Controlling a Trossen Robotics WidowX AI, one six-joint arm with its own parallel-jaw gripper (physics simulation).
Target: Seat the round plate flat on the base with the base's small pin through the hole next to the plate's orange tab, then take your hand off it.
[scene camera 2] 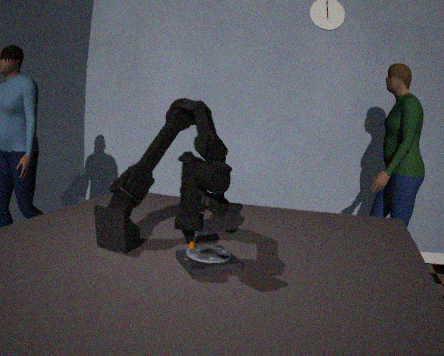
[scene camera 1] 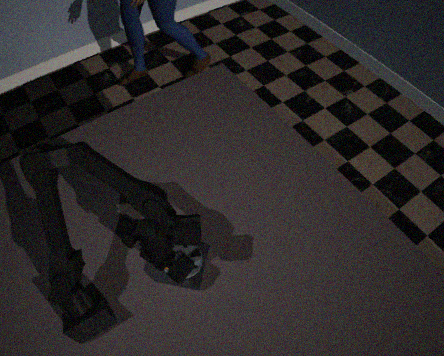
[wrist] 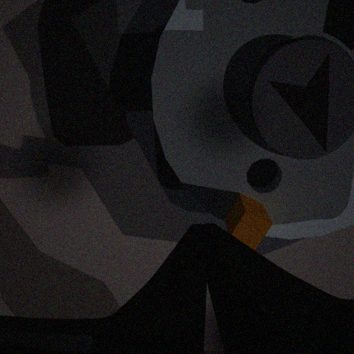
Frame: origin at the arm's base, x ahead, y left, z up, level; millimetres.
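Seen in the pictures: gripper, fingertip midpoint: (scene camera 2: 189,243) (scene camera 1: 159,264); arm's base at its link origin: (scene camera 2: 115,216) (scene camera 1: 82,312).
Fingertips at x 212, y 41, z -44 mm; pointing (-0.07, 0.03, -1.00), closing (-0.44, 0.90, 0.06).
Offsets run from my fingertips to a thing's top centre. "*": to the spot under its first point. Level surfaces: height alone.
The round grey plate {dx +59, dy -12, dz +11 mm} (scene camera 1: 198,262) (scene camera 2: 204,258) (wrist: 215,167) lies on the dark square base {dx +58, dy -12, dz -4 mm} (scene camera 1: 199,281) (scene camera 2: 211,270). I cannot tell whether it is fully flat. Its orange tab {* dx +11, dy -19, dz -4 mm} (scene camera 1: 166,269) (scene camera 2: 191,245) (wrist: 252,226) stands at the rim on the arm's side. The hole (wrist: 264,175) next to the tab looks dark in the wrist view, and no pin shows in it. A small orange mark {* dx +23, dy -56, dz -18 mm} (scene camera 2: 186,259) shows on the base, left of the plate. My gripper (scene camera 2: 189,240) (wrist: 202,234) is shut and empty, its tips close beside the tab. In scene camera 1 the wrist hides the tips and part of the plate.
The arm's own mount (scene camera 1: 90,317) (scene camera 2: 112,230) stands on the brown table top {dz -42 mm} (scene camera 1: 300,290) (scene camera 2: 125,305), to the left of the base in scene camera 2. The arm casts shadows across the base and table. Two people stand beyond the table in scene camera 2.
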